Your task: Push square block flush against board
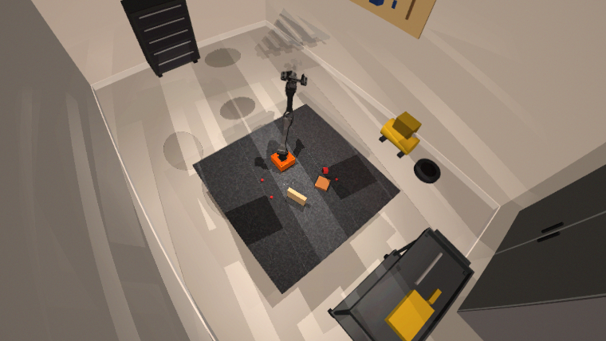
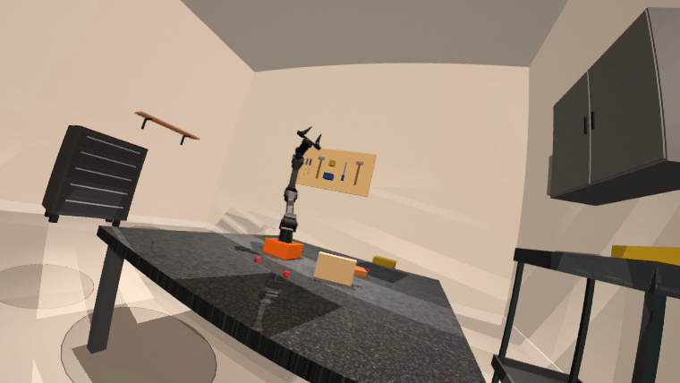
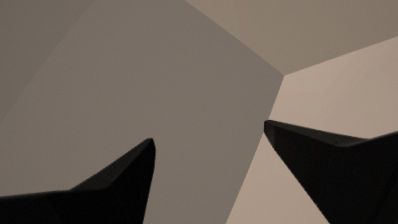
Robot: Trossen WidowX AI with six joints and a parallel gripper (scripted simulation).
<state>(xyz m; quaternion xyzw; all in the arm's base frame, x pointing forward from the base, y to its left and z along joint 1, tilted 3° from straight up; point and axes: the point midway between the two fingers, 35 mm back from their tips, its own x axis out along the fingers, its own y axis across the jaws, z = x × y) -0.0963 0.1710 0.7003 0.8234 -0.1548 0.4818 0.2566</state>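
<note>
The tan board lies 74 cm below my gripper tip, 47 cm ahead of it and 28 cm to the right of it. From my gripper tip the other things lie so: red cube: 78 cm below, 39 cm ahead, 8 cm to the left; then square block: 78 cm below, 48 cm ahead, 2 cm to the right.
</note>
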